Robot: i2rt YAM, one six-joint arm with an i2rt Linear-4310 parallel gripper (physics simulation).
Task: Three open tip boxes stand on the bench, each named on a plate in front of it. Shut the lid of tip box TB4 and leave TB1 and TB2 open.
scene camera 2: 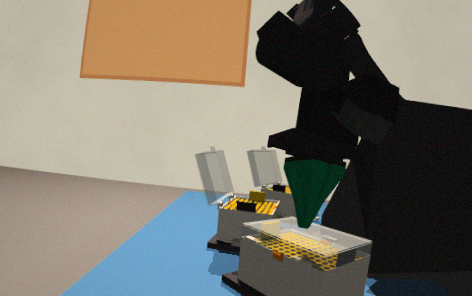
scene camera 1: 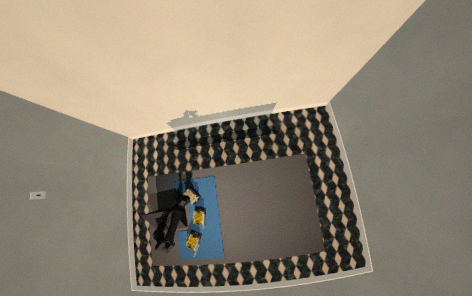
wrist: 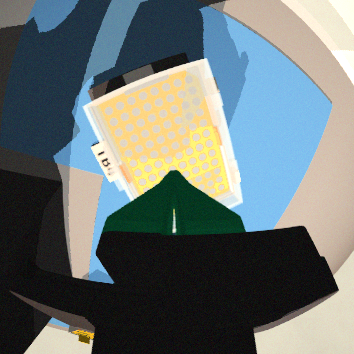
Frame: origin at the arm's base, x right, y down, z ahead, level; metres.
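Where they show: gripper, between the fingertips: (scene camera 2: pixel 303 228) (scene camera 1: pixel 189 197) (wrist: pixel 173 177); arm's base, origin of its link: (scene camera 2: pixel 434 181) (scene camera 1: pixel 162 223).
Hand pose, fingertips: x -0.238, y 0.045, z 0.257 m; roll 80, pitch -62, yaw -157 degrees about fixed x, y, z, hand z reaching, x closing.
Each offset is from my fingertips to the top centre of the thing. "*": to the spot under its first point. Level surfaces: height alone.
Tip box TB4 {dx -0.003, dy +0.002, dz -0.011 m} (scene camera 1: pixel 191 195) (scene camera 2: pixel 295 275) (wrist: pixel 155 117), grey with yellow tips, stands nearest in the second scene view. Its clear lid {* dx -0.039, dy +0.002, dz -0.048 m} (scene camera 2: pixel 350 243) lies down flat over the box. Its name plate {* dx +0.038, dy +0.077, dz -0.053 m} (wrist: pixel 103 161) shows beside it in the wrist view, hard to read. My gripper (scene camera 2: pixel 306 226) (wrist: pixel 173 177) is shut and empty, green fingers pointing down, tips at or just above the lid near one edge; contact cannot be told. The middle box {dx +0.191, dy +0.013, dz +0.064 m} (scene camera 1: pixel 199 218) (scene camera 2: pixel 235 223) and the far box (scene camera 1: pixel 193 241) (scene camera 2: pixel 286 202) have their lids upright. Which is TB1 or TB2 cannot be read.
The boxes stand on a blue mat {dy +0.079 m} (scene camera 1: pixel 212 200) (scene camera 2: pixel 135 260) on the brown bench top {dy +0.082 m} (scene camera 1: pixel 270 205). The black arm (scene camera 1: pixel 172 222) (scene camera 2: pixel 325 110) stands beside the row of boxes. An orange board (scene camera 2: pixel 165 40) hangs on the wall behind.
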